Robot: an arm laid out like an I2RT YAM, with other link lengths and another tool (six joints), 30 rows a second.
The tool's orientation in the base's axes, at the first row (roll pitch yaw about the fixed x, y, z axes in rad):
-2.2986, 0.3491, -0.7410
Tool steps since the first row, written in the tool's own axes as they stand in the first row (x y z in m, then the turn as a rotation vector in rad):
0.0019, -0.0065, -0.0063, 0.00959, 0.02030, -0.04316
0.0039, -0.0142, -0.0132, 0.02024, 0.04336, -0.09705
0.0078, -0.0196, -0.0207, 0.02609, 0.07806, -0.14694
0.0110, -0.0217, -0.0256, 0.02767, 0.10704, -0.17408
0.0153, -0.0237, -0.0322, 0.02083, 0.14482, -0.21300
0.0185, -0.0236, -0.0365, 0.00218, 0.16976, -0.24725
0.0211, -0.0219, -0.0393, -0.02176, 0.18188, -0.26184
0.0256, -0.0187, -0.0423, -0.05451, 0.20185, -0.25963
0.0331, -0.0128, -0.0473, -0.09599, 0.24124, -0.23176
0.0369, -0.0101, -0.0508, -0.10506, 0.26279, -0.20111
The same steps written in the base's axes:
0.0033, -0.0036, 0.0078, -0.02080, -0.04295, 0.00946
0.0073, -0.0073, 0.0169, -0.04623, -0.09501, 0.02332
0.0109, -0.0133, 0.0240, -0.08106, -0.14492, 0.02816
0.0129, -0.0181, 0.0275, -0.10756, -0.17427, 0.02425
0.0149, -0.0248, 0.0315, -0.14947, -0.20938, 0.02442
0.0156, -0.0299, 0.0330, -0.18981, -0.22961, 0.03471
0.0154, -0.0341, 0.0327, -0.21904, -0.22857, 0.04351
0.0155, -0.0401, 0.0308, -0.25373, -0.21259, 0.03932
0.0152, -0.0502, 0.0272, -0.29823, -0.17919, 0.00845
0.0149, -0.0560, 0.0262, -0.30796, -0.15871, -0.02272

